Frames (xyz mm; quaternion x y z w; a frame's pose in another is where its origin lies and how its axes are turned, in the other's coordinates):
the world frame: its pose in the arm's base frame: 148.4 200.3 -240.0 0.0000 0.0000 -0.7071 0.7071
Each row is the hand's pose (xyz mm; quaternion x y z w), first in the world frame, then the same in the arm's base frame.
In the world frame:
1: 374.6 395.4 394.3 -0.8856 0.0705 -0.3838 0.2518
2: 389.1 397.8 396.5 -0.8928 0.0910 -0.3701 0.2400
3: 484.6 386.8 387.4 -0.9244 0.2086 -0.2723 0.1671
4: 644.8 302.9 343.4 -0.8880 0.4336 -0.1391 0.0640
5: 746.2 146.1 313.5 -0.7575 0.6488 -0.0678 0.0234
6: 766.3 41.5 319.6 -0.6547 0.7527 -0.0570 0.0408
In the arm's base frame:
1: 543.8 -174.3 154.3 0.5764 -0.6761 0.4494 0.0933
2: 546.2 -188.8 156.5 0.5670 -0.6957 0.4314 0.0920
3: 535.2 -284.3 147.4 0.5061 -0.8011 0.3107 0.0744
4: 451.3 -444.5 103.4 0.3213 -0.9345 0.1436 0.0531
5: 294.5 -545.9 73.5 0.0769 -0.9945 0.0645 0.0314
6: 189.9 -566.0 79.6 -0.0693 -0.9951 0.0692 0.0115

